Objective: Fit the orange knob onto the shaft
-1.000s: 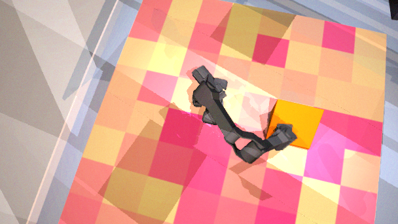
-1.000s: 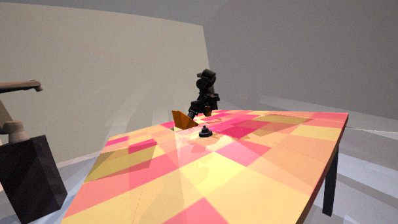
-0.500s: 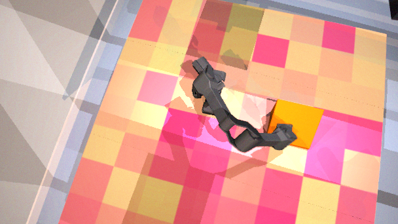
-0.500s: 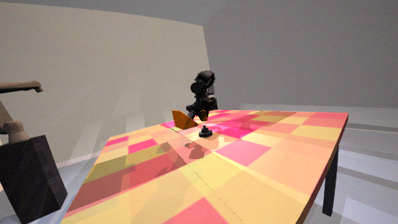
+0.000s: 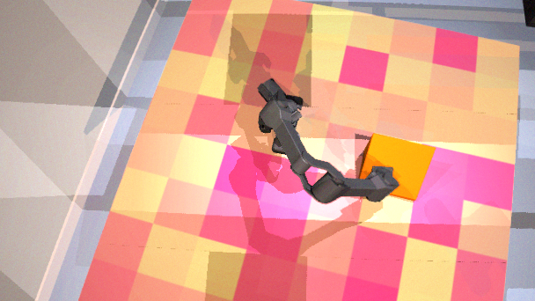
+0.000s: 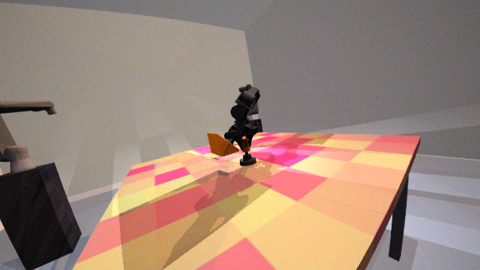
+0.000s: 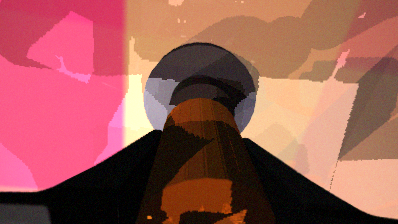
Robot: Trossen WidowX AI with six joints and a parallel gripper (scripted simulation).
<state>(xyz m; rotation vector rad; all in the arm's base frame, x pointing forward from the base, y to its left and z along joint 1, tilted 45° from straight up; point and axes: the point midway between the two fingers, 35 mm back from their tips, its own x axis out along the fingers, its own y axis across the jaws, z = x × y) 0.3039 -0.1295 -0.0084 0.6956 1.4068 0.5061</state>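
Right now my gripper tip is 20 mm below the orange knob. Round my gripper tip: round dark pedestal (40 mm below).
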